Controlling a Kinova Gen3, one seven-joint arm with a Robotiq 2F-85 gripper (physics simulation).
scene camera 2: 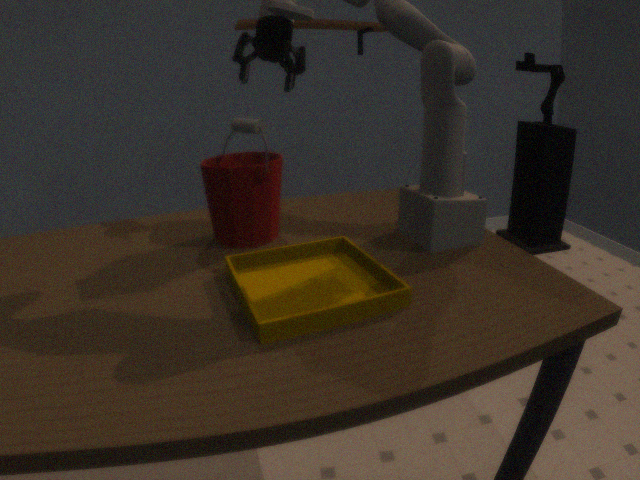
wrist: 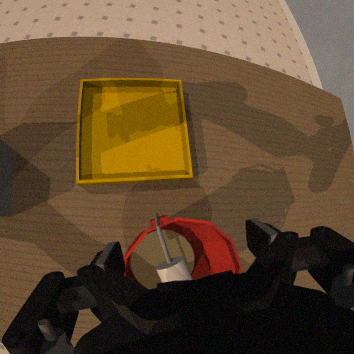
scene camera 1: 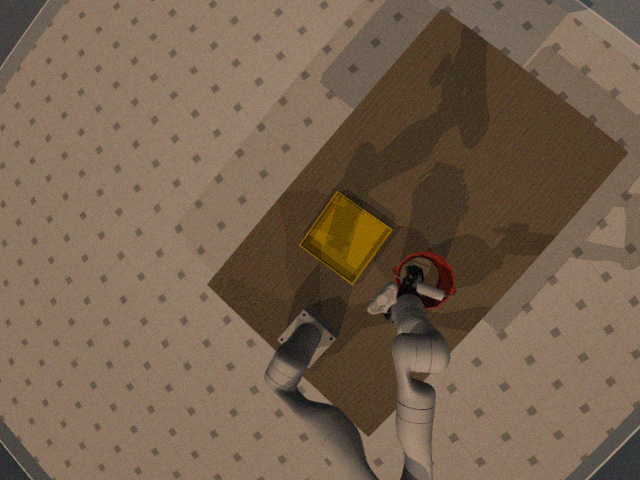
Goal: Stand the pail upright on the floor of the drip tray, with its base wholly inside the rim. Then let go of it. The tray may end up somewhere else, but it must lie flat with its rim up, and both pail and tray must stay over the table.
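Pixels of known places: gripper, fingertip midpoint: (scene camera 2: 266,87) (wrist: 184,245) (scene camera 1: 399,281); arm's base at its link origin: (scene camera 2: 439,192) (scene camera 1: 307,335).
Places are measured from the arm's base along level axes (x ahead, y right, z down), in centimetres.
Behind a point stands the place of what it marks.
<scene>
The red pail (scene camera 1: 445,276) {x 47.1, y 15.7, z 0.5 cm} (scene camera 2: 242,201) {x 41.4, y 3.0, z 0.0 cm} (wrist: 220,252) {x 48.2, y 7.4, z -3.1 cm} stands upright on the table beside the drip tray, apart from it. Its wire handle is raised, with the white grip (scene camera 1: 430,291) {x 40.1, y 13.1, z -15.7 cm} (scene camera 2: 246,125) {x 39.7, y 9.5, z -14.6 cm} (wrist: 173,270) {x 37.0, y 7.8, z -15.8 cm} above the pail's mouth. The yellow drip tray (scene camera 1: 369,232) {x 39.0, y -11.9, z 10.1 cm} (scene camera 2: 289,279) {x 34.5, y -12.7, z 10.1 cm} (wrist: 145,152) {x 35.4, y -11.4, z 10.1 cm} lies flat with its rim up and is empty. My gripper (scene camera 2: 266,85) {x 35.7, y 4.6, z -22.6 cm} (wrist: 184,245) {x 35.7, y 4.6, z -22.6 cm} is open and empty, pointing down above the handle grip, with a gap between them in the second scene view. In the wrist view the grip shows between the spread fingers, partly hidden by the gripper's body.
The arm's pale base (scene camera 1: 292,330) {x -2.7, y -4.8, z -0.1 cm} (scene camera 2: 444,222) {x 2.4, y -7.2, z 4.2 cm} stands on the table (scene camera 1: 516,129) {x 101.0, y -3.0, z 10.5 cm} (scene camera 2: 413,351) {x 21.4, y -36.8, z 10.5 cm} near the tray. The pail is near one long table edge. A black stand (scene camera 2: 540,180) is on the floor beyond the table. A wooden bar (scene camera 2: 336,24) shows behind the arm.
</scene>
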